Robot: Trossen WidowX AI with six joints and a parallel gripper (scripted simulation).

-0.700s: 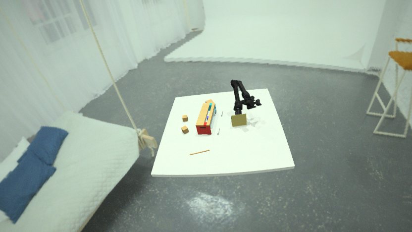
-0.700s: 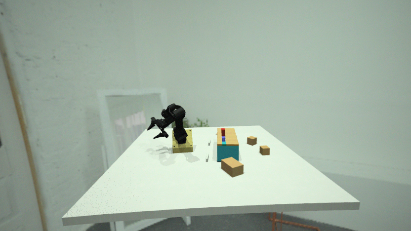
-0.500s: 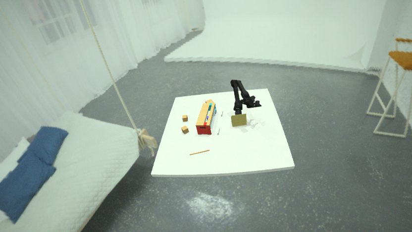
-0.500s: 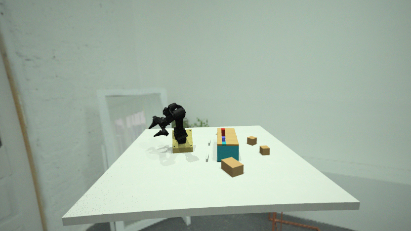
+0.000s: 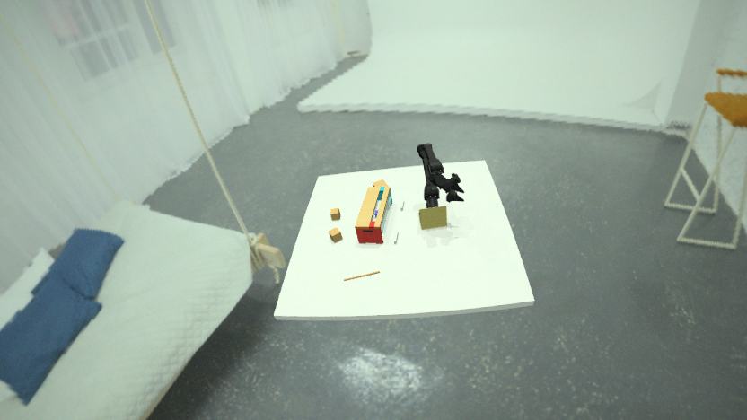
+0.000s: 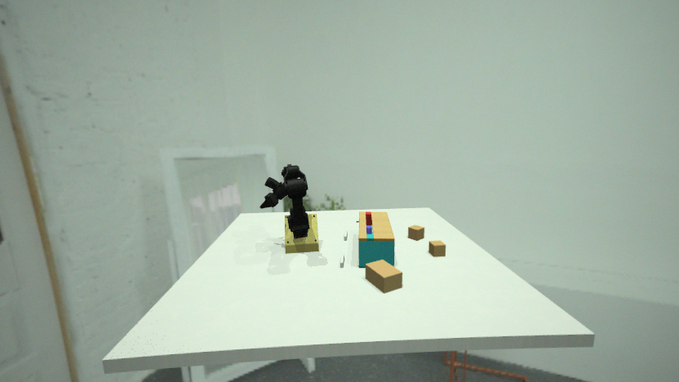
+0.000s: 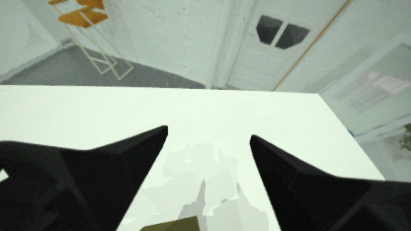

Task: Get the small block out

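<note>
My gripper tip is now 46 cm short of the box, 17 cm to the left of it and 15 cm above it. The rest, counted from my gripper tip: thin wooden stick: 62 cm ahead, 24 cm to the left, 20 cm below; tan block: 49 cm to the right, 43 cm ahead, 18 cm below; blue block: 48 cm ahead, 15 cm to the right, 12 cm below.
</note>
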